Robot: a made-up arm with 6 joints. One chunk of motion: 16 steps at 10 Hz.
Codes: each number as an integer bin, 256 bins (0 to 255) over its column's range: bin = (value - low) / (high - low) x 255, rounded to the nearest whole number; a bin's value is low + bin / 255 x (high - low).
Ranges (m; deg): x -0.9..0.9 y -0.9..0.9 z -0.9..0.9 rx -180..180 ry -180..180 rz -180..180
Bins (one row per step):
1: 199 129 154 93 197 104
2: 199 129 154 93 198 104
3: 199 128 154 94 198 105
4: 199 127 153 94 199 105
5: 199 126 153 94 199 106
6: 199 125 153 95 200 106
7: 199 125 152 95 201 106
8: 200 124 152 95 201 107
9: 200 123 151 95 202 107
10: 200 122 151 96 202 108
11: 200 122 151 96 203 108
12: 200 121 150 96 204 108
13: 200 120 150 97 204 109
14: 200 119 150 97 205 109
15: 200 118 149 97 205 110
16: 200 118 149 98 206 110
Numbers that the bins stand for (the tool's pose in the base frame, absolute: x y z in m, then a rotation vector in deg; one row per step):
1: 0.5047 0.0106 0.1871 -48.71 98.12 -33.18
2: 0.5047 0.0106 0.1871 -48.71 99.53 -33.18
3: 0.5047 0.0035 0.1871 -47.29 99.53 -31.76
4: 0.5047 -0.0035 0.1800 -47.29 100.94 -31.76
5: 0.5047 -0.0106 0.1800 -47.29 100.94 -30.35
6: 0.5047 -0.0176 0.1800 -45.88 102.35 -30.35
7: 0.5047 -0.0176 0.1729 -45.88 103.76 -30.35
8: 0.5118 -0.0247 0.1729 -45.88 103.76 -28.94
9: 0.5118 -0.0318 0.1659 -45.88 105.18 -28.94
10: 0.5118 -0.0388 0.1659 -44.47 105.18 -27.53
11: 0.5118 -0.0388 0.1659 -44.47 106.59 -27.53
12: 0.5118 -0.0459 0.1588 -44.47 108.00 -27.53
13: 0.5118 -0.0529 0.1588 -43.06 108.00 -26.12
14: 0.5118 -0.0600 0.1588 -43.06 109.41 -26.12
15: 0.5118 -0.0671 0.1518 -43.06 109.41 -24.71
16: 0.5118 -0.0671 0.1518 -41.65 110.82 -24.71

